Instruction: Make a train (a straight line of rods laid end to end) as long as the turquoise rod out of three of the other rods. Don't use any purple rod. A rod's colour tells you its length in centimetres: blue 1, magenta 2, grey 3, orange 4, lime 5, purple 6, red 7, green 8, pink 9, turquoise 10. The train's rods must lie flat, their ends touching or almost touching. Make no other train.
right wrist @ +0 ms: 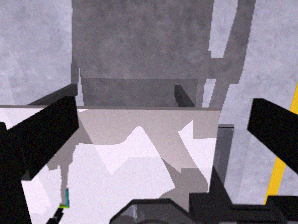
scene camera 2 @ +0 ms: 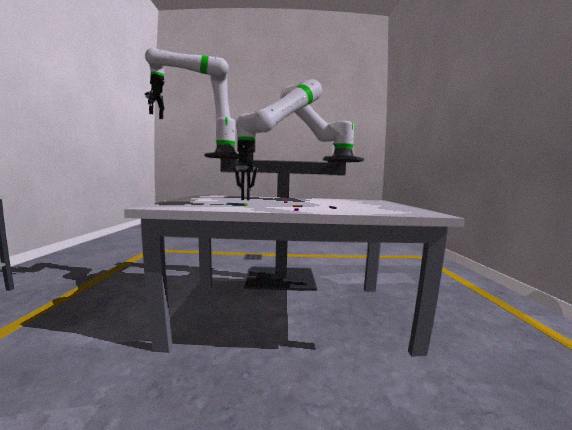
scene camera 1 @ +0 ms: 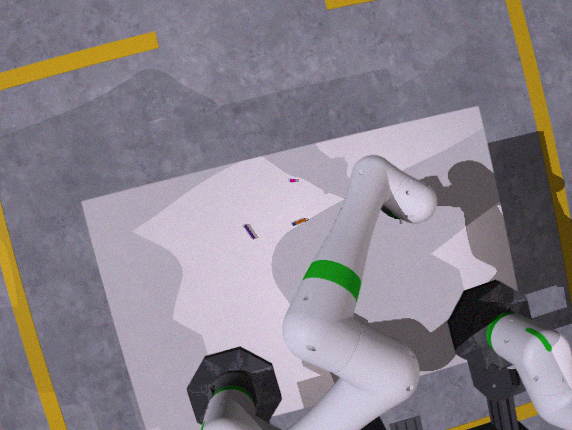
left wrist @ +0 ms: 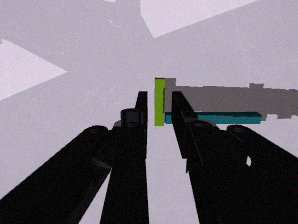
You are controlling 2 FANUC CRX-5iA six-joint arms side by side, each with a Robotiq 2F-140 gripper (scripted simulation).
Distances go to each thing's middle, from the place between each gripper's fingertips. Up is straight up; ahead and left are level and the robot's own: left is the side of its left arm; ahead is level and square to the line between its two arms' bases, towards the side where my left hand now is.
Labels:
I see my left gripper 60 mm to the left of the turquoise rod (left wrist: 217, 117), 60 mm above it and 30 mm past it.
I see the turquoise rod 66 cm to the left of my right hand, 57 cm below it and 40 cm ahead of it.

